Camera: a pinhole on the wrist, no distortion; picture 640 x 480 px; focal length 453.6 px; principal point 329.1 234.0 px. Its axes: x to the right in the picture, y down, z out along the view. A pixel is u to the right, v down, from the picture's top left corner.
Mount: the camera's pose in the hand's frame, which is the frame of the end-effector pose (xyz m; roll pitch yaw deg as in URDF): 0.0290 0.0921 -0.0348 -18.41 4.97 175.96
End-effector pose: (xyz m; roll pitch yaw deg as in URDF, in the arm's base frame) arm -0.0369 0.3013 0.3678 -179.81 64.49 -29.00
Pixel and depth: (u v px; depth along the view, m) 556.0 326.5 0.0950
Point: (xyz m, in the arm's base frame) -0.1063 0.2854 0.3745
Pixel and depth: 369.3 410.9 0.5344
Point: -0.2530 0.7285 0.2696
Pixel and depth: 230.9 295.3 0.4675
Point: -0.2611 0.5637 0.1267
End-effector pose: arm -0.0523 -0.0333 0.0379 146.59 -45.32 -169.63
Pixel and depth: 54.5 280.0 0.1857
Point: -0.2323 0.0222 0.0423
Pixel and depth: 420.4 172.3 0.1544
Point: -0.1034 0.0781 -0.0161
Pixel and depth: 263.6 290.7 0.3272
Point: -0.2736 0.0315 -0.1093
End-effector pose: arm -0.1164 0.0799 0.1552 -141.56 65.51 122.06
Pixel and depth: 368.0 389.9 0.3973
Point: -0.3010 -0.2036 0.1472
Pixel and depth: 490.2 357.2 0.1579
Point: -0.1145 -0.0261 0.1632
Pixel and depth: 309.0 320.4 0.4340
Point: -0.2859 -0.2404 0.0730
